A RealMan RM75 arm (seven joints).
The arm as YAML. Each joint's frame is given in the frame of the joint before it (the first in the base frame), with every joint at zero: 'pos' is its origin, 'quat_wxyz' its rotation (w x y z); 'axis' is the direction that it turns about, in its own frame. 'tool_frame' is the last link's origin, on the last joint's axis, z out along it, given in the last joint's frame.
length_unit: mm
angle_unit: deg
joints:
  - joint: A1
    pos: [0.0, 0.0, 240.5]
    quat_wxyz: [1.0, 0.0, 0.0, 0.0]
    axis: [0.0, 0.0, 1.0]
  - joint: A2
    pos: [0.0, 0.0, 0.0]
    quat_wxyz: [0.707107, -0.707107, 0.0, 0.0]
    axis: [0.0, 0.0, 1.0]
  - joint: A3
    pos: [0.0, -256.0, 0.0]
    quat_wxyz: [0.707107, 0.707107, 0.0, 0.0]
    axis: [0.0, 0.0, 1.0]
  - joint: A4
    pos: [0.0, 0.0, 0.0]
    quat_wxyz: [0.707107, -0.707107, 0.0, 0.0]
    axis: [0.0, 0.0, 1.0]
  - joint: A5
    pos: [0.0, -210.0, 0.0]
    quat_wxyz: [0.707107, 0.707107, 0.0, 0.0]
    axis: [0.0, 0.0, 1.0]
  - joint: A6
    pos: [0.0, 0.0, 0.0]
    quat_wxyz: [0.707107, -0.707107, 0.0, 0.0]
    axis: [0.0, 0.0, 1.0]
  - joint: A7
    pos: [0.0, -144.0, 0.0]
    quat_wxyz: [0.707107, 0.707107, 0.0, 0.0]
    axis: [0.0, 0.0, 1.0]
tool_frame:
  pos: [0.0, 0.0, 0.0]
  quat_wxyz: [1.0, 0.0, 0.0, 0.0]
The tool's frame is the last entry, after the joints.
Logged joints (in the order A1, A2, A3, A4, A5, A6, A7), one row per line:
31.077, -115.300, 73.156, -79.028, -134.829, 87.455, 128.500
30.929, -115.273, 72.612, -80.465, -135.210, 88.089, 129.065
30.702, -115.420, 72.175, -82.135, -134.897, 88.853, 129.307
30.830, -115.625, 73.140, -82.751, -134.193, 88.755, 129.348
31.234, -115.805, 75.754, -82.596, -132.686, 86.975, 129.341
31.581, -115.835, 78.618, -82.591, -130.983, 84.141, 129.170
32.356, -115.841, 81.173, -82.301, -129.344, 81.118, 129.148
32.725, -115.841, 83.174, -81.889, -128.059, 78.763, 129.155
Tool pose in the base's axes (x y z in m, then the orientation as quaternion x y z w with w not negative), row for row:
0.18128, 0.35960, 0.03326, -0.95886, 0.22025, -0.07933, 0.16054
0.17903, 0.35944, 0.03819, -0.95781, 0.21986, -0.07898, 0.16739
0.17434, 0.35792, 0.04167, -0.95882, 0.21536, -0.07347, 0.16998
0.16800, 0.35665, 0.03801, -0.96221, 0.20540, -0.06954, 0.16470
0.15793, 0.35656, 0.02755, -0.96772, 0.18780, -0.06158, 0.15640
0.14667, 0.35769, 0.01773, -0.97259, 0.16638, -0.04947, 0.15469
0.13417, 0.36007, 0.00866, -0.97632, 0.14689, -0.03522, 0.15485
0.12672, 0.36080, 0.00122, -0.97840, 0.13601, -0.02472, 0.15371
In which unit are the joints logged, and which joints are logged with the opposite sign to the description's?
The joints are logged in degrees. Opposite sign: A2, A3, A6.
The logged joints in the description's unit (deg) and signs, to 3 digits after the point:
31.077, 115.300, -73.156, -79.028, -134.829, -87.455, 128.500
30.929, 115.273, -72.612, -80.465, -135.210, -88.089, 129.065
30.702, 115.420, -72.175, -82.135, -134.897, -88.853, 129.307
30.830, 115.625, -73.140, -82.751, -134.193, -88.755, 129.348
31.234, 115.805, -75.754, -82.596, -132.686, -86.975, 129.341
31.581, 115.835, -78.618, -82.591, -130.983, -84.141, 129.170
32.356, 115.841, -81.173, -82.301, -129.344, -81.118, 129.148
32.725, 115.841, -83.174, -81.889, -128.059, -78.763, 129.155

